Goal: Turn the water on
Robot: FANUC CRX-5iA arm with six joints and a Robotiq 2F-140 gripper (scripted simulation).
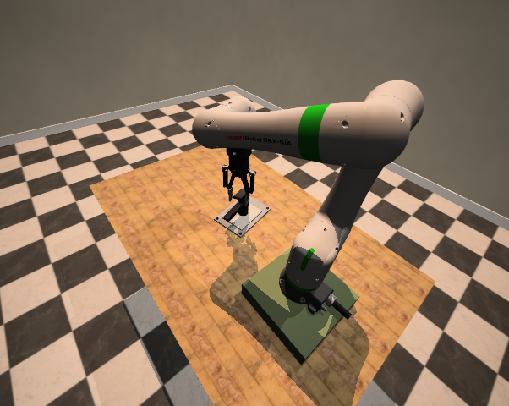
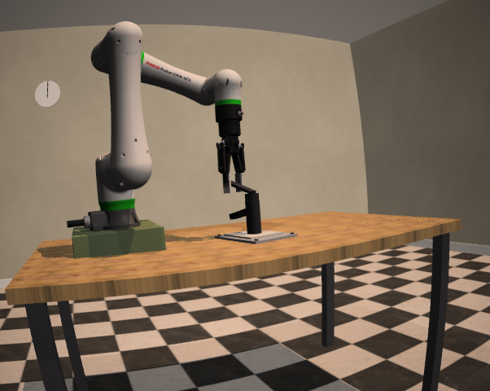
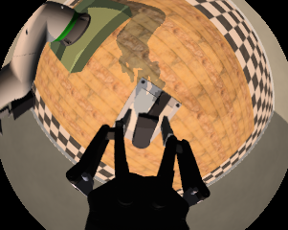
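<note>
Right now my hand is 2 cm to the left of the lever, 1 cm short of it and 1 cm above it.
</note>
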